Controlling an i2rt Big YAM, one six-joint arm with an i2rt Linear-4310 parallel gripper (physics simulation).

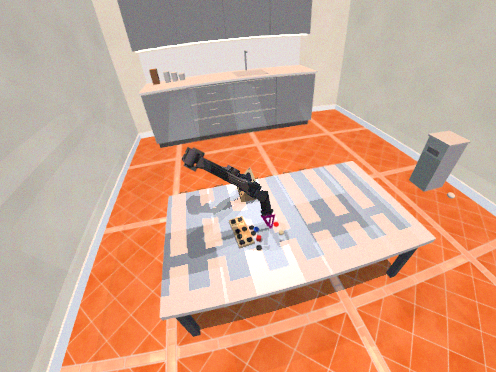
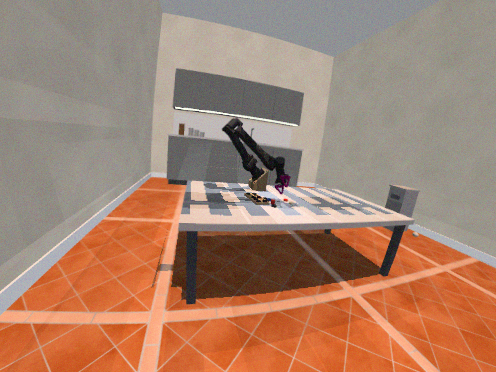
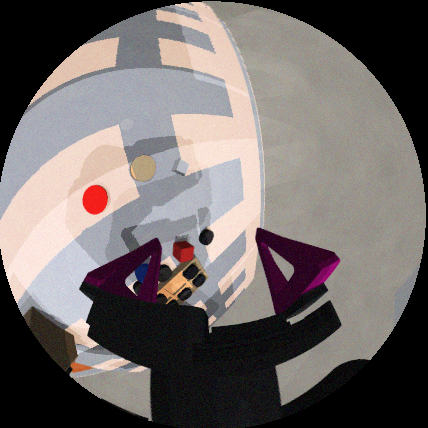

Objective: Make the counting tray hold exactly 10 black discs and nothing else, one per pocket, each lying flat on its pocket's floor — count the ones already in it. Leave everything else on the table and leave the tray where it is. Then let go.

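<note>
The wooden counting tray [image 1: 235, 226] [image 3: 169, 288] lies on the table in front of the arm's base, with several black discs in its pockets. Their exact number and whether each lies flat are too small to tell. A loose black disc [image 1: 258, 247] [image 3: 206, 236] lies on the table beyond a red cube [image 1: 258, 238] [image 3: 183, 251]. Another black disc [image 1: 253, 232] [image 3: 164, 273] lies close beside the tray, near a blue piece [image 1: 256, 229] [image 3: 142, 272]. My gripper [image 1: 270, 224] [image 2: 282, 188] [image 3: 206, 238] is open and empty, above the table to the right of the tray.
A bright red disc [image 1: 276, 224] [image 3: 95, 199] and a tan disc [image 1: 281, 232] [image 3: 143, 168] lie right of the tray. A small grey block [image 3: 180, 167] is near the tan disc. The arm's base block [image 2: 258, 180] stands behind the tray.
</note>
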